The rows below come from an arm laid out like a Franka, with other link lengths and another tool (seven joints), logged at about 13 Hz.
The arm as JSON. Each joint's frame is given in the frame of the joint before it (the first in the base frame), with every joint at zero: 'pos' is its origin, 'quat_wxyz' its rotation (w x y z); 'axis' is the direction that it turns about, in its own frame. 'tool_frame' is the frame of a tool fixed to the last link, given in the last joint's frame.
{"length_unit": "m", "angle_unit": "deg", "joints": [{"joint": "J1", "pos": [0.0, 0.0, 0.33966], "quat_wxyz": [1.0, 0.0, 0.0, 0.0], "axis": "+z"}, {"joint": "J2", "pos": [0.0, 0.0, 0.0], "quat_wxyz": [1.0, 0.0, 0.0, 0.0], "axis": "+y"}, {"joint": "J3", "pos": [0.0, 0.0, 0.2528], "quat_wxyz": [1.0, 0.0, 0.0, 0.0], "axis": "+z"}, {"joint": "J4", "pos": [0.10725, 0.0, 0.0], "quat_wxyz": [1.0, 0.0, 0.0, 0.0], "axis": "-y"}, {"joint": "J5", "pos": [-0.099, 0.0, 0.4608], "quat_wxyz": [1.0, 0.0, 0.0, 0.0], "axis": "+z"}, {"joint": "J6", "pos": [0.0, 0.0, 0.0], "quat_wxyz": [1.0, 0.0, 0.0, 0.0], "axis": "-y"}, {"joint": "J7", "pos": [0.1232, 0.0, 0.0], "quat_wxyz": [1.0, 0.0, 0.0, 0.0], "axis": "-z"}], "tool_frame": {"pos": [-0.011, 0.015, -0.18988], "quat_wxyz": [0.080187, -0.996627, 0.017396, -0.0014]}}
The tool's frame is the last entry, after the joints.
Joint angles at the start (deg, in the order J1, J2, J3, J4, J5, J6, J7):
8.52, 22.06, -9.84, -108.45, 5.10, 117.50, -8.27
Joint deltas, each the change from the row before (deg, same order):
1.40, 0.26, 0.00, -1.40, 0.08, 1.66, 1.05
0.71, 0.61, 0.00, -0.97, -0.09, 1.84, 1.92
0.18, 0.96, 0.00, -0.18, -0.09, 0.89, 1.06
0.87, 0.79, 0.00, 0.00, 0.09, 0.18, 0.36
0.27, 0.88, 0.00, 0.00, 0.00, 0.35, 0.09
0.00, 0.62, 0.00, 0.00, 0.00, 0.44, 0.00
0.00, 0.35, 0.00, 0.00, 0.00, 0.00, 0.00
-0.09, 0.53, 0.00, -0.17, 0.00, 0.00, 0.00
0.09, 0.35, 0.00, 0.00, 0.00, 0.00, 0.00
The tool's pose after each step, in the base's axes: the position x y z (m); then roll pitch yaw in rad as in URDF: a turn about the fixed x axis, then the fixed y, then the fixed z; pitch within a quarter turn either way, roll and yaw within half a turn. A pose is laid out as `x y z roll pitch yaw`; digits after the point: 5 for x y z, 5 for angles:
0.67028 0.01682 0.09066 -2.95818 0.21885 0.04762
0.66694 0.02390 0.07765 -2.97054 0.21490 0.02458
0.66452 0.02497 0.06612 -2.97950 0.21920 0.00867
0.66107 0.03451 0.05728 -2.98249 0.22957 0.01598
0.65789 0.03672 0.04764 -2.98602 0.23854 0.01841
0.65639 0.03605 0.04109 -2.98836 0.24149 0.01796
0.65459 0.03567 0.03712 -2.98955 0.24749 0.01767
0.65045 0.03388 0.02984 -2.99148 0.25953 0.01539
0.64853 0.03451 0.02591 -2.99269 0.26553 0.01664

